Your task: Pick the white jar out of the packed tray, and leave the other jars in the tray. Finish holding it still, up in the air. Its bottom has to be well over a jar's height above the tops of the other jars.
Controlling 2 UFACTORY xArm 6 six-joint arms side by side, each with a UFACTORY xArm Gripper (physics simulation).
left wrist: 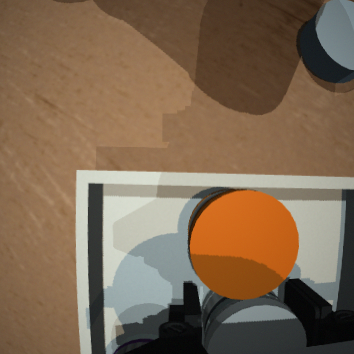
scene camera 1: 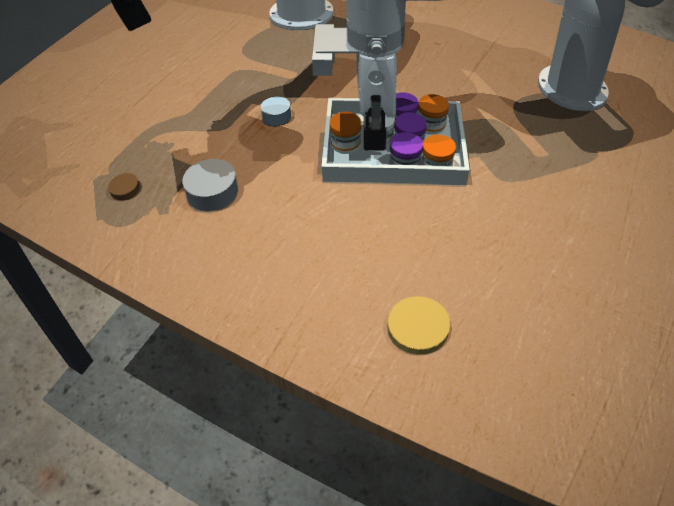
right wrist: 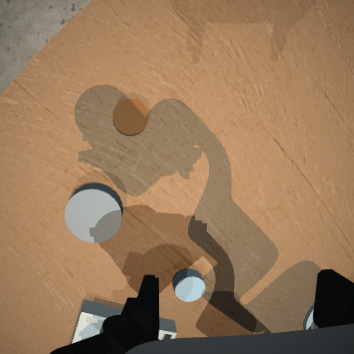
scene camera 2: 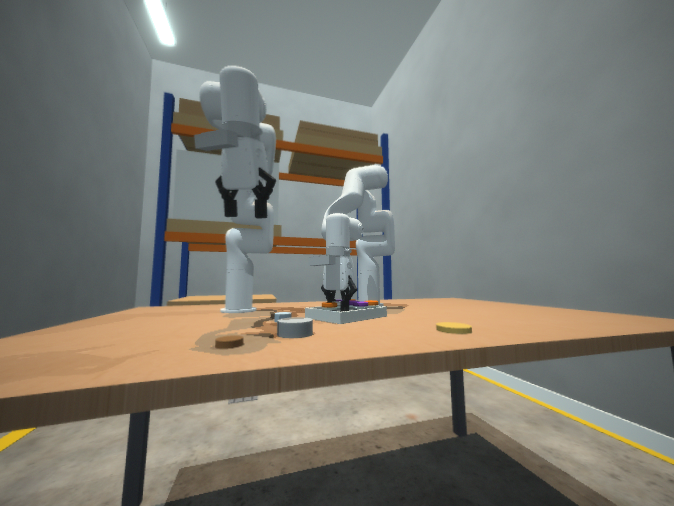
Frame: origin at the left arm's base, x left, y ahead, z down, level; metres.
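Seen in the pictures: left gripper, fingertip midpoint: [left wrist: 239, 306] [scene camera 1: 374, 136]; right gripper, fingertip midpoint: [scene camera 1: 136, 4] [right wrist: 239, 300] [scene camera 2: 245, 217]; left arm's base, origin of the base link: [scene camera 1: 572, 88]; right arm's base, origin of the base link: [scene camera 1: 301, 14] [scene camera 2: 238, 311].
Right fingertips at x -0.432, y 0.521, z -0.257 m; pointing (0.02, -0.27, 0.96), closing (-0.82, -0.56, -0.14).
Offsets run from my right fingertips to a thing's top centre.
The packed tray @(dx +0.270, dy -0.200, dz +0.227 m) [scene camera 1: 394, 174] [left wrist: 83, 250] holds the white jar @(dx +0.246, dy -0.193, dz +0.209 m) [left wrist: 255, 330], orange-lidded jars @(dx +0.211, dy -0.158, dz +0.209 m) [scene camera 1: 345, 124] [left wrist: 245, 240] and purple-lidded jars @(dx +0.308, dy -0.172, dz +0.209 m) [scene camera 1: 406, 145]. The white jar stands upright in the tray, next to the left-hand orange jar; in scene camera 1 the arm mostly hides it. My left gripper [scene camera 1: 374, 142] [scene camera 2: 337, 302] [left wrist: 239, 306] is open, low in the tray, with a finger on either side of the white jar. My right gripper [scene camera 2: 246, 211] [right wrist: 239, 300] is open and empty, high above the table.
A small light-blue cylinder @(dx +0.079, dy -0.151, dz +0.235 m) [scene camera 1: 276, 110] [right wrist: 189, 287], a larger grey cylinder @(dx +0.115, dy +0.029, dz +0.227 m) [scene camera 1: 210, 182] [right wrist: 93, 215] and a brown disc @(dx +0.001, dy +0.103, dz +0.245 m) [scene camera 1: 124, 185] [right wrist: 130, 117] stand left of the tray in scene camera 1. A yellow disc @(dx +0.471, dy +0.044, dz +0.245 m) [scene camera 1: 418, 322] [scene camera 2: 453, 327] lies near the front. The other jars surround the left fingers closely.
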